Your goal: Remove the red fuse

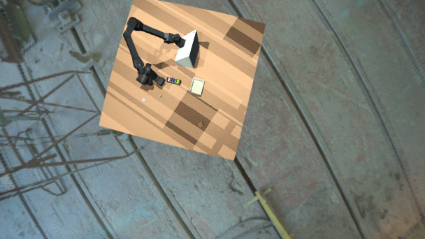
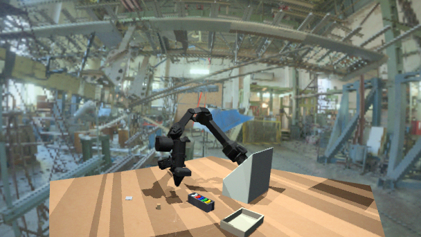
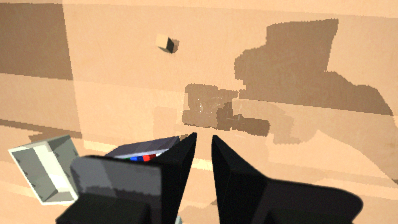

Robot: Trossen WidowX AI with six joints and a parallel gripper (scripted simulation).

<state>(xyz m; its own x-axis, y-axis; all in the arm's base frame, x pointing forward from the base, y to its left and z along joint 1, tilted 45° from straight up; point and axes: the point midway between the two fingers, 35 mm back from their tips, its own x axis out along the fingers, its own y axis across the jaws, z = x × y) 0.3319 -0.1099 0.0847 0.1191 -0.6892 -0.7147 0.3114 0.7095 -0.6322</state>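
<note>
Right now my gripper tip is 4 cm past the white fuse, 7 cm to the right of it and 4 cm above it. The rest, counted from my gripper tip: blue fuse (4 cm behind, 11 cm to the left, 4 cm below); small brown peg (12 cm ahead, 3 cm to the left, 6 cm below); red fuse (4 cm behind, 9 cm to the left, 4 cm below).
</note>
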